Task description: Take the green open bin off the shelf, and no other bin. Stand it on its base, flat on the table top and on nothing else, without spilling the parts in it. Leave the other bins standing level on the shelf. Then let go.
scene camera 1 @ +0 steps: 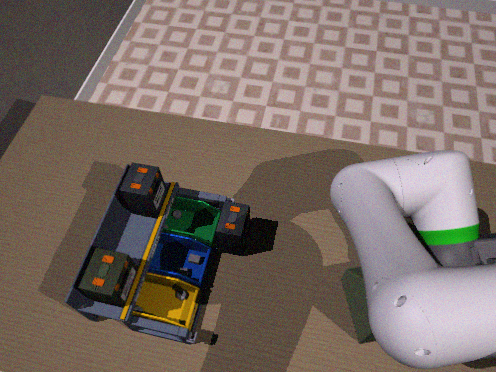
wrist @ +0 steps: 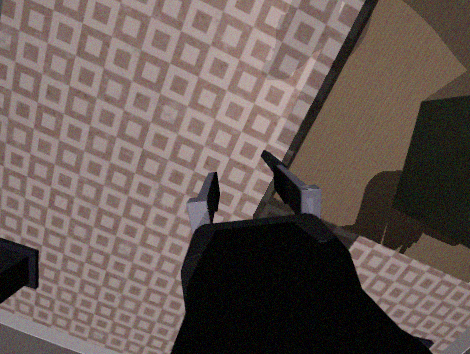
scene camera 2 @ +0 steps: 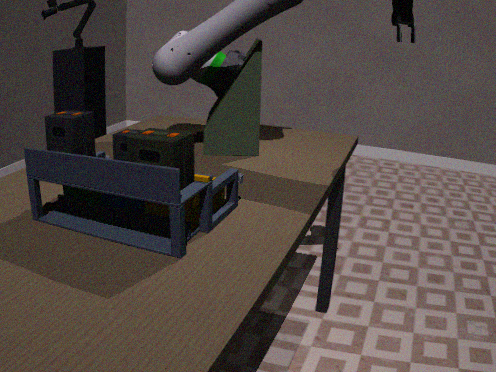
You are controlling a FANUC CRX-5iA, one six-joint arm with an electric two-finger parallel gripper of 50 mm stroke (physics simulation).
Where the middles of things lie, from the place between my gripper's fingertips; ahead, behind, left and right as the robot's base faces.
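From my hand: yellow bin (scene camera 1: 158, 298), 0.77 m ahead, 0.48 m to the right, 0.34 m below; dark case (scene camera 1: 233, 228), 0.62 m ahead, 0.69 m to the right, 0.32 m below; green open bin (scene camera 1: 199, 220), 0.74 m ahead, 0.71 m to the right, 0.34 m below; blue bin (scene camera 1: 172, 252), far ahead, far to the right, far below.
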